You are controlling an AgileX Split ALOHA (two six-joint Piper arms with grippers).
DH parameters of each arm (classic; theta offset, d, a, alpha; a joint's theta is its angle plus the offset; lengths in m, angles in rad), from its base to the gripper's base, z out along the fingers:
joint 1: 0 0.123 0 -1.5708
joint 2: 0.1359 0 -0.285 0
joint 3: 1.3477 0 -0.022 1.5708
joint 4: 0 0.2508 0 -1.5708
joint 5: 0 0 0.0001 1.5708
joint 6: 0 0.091 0 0
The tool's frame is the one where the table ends.
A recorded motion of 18 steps. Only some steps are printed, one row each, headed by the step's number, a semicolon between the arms.
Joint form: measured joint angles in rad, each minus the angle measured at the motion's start. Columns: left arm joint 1, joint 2, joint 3, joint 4, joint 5, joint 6; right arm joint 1, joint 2, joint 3, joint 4, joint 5, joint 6.
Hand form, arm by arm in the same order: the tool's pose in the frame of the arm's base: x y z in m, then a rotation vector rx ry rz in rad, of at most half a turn. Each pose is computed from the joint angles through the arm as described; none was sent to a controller.
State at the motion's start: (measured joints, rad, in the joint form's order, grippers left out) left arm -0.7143 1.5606 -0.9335 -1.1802 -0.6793 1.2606; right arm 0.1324 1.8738 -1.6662 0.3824 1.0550 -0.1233
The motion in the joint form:
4: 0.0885 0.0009 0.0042 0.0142 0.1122 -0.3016; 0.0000 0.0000 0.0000 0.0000 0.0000 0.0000
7: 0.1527 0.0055 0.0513 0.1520 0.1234 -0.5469; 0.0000 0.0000 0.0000 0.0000 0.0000 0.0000
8: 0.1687 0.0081 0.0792 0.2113 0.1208 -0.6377; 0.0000 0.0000 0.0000 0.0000 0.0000 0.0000
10: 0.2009 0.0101 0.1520 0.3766 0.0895 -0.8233; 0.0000 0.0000 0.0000 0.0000 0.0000 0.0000
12: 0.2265 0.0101 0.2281 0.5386 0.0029 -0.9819; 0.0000 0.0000 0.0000 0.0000 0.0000 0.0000
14: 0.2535 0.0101 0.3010 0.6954 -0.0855 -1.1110; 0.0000 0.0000 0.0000 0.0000 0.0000 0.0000
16: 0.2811 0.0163 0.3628 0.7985 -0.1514 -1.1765; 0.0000 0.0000 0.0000 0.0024 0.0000 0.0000
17: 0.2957 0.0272 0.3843 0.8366 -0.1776 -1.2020; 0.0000 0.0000 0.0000 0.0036 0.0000 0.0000
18: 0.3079 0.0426 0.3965 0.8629 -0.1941 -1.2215; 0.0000 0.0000 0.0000 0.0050 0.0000 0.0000
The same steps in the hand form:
4: 0.2998 -0.1613 0.2711 0.0906 1.8282 -0.0565; 0.4009 0.0832 0.2944 -0.1791 2.7018 0.5092
7: 0.3054 -0.1437 0.2598 -0.0291 1.8271 -0.1293; 0.4009 0.0832 0.2944 -0.1791 2.7018 0.5092
8: 0.3048 -0.1386 0.2528 -0.0566 1.8302 -0.1519; 0.4009 0.0832 0.2944 -0.1791 2.7018 0.5092
10: 0.3007 -0.1278 0.2381 -0.0699 1.8174 -0.1793; 0.4009 0.0832 0.2944 -0.1791 2.7018 0.5092
12: 0.2944 -0.1177 0.2276 -0.0655 1.7650 -0.1937; 0.4009 0.0832 0.2944 -0.1791 2.7018 0.5092
14: 0.2868 -0.1096 0.2186 -0.0316 1.7145 -0.2190; 0.4009 0.0832 0.2944 -0.1791 2.7018 0.5092
16: 0.2798 -0.1019 0.2080 0.0059 1.6964 -0.2231; 0.4009 0.0834 0.2944 -0.1780 2.7014 0.5123
17: 0.2782 -0.0985 0.2022 0.0166 1.6960 -0.2239; 0.4009 0.0835 0.2945 -0.1774 2.7012 0.5139
18: 0.2782 -0.0961 0.1965 0.0218 1.7028 -0.2242; 0.4009 0.0836 0.2945 -0.1768 2.7009 0.5158

